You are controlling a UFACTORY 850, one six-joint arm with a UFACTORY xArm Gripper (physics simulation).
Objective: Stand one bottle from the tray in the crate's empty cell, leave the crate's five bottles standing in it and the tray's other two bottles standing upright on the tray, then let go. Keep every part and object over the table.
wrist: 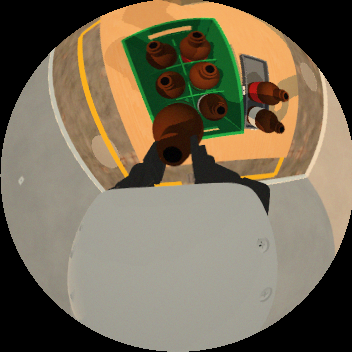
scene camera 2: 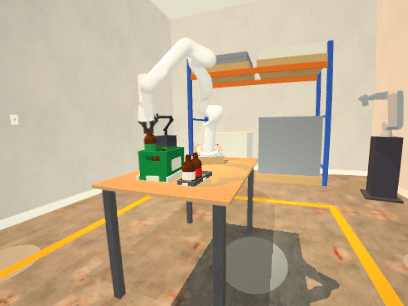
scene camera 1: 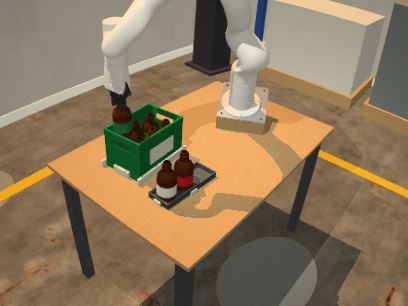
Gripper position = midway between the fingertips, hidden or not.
Note:
In view: my gripper [scene camera 1: 119,106], a red-label bottle [wrist: 266,92], a green-labelled bottle [wrist: 172,126], a green-labelled bottle [wrist: 203,75], a green-labelled bottle [wrist: 159,55] and a red-label bottle [wrist: 194,46].
My gripper is seen too in the wrist view [wrist: 177,148].

